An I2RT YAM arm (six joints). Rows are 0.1 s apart.
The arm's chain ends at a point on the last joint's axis. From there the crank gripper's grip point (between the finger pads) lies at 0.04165 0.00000 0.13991 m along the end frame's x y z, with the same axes.
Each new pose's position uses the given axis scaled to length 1; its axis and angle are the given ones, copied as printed.
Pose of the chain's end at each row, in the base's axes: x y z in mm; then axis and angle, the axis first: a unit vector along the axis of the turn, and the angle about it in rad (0 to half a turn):
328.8 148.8 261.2 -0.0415 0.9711 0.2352 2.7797
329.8 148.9 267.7 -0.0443 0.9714 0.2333 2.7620
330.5 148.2 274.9 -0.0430 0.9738 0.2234 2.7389
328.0 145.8 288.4 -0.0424 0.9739 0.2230 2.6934
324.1 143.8 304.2 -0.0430 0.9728 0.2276 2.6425
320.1 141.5 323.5 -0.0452 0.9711 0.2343 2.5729
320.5 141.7 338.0 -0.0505 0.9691 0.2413 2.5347
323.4 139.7 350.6 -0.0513 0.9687 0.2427 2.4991
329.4 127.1 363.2 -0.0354 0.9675 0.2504 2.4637
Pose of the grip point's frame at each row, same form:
335.4 212.9 130.2 -0.0415 0.9711 0.2352 2.7797
338.8 212.5 136.6 -0.0443 0.9714 0.2333 2.7620
343.1 209.3 142.9 -0.0430 0.9738 0.2234 2.7389
347.1 206.9 157.2 -0.0424 0.9739 0.2230 2.6934
350.2 206.1 174.8 -0.0430 0.9728 0.2276 2.6425
355.6 205.5 197.2 -0.0452 0.9711 0.2343 2.5729
360.7 207.3 214.0 -0.0505 0.9691 0.2413 2.5347
368.3 205.6 228.3 -0.0513 0.9687 0.2427 2.4991
379.7 194.5 243.9 -0.0354 0.9675 0.2504 2.4637

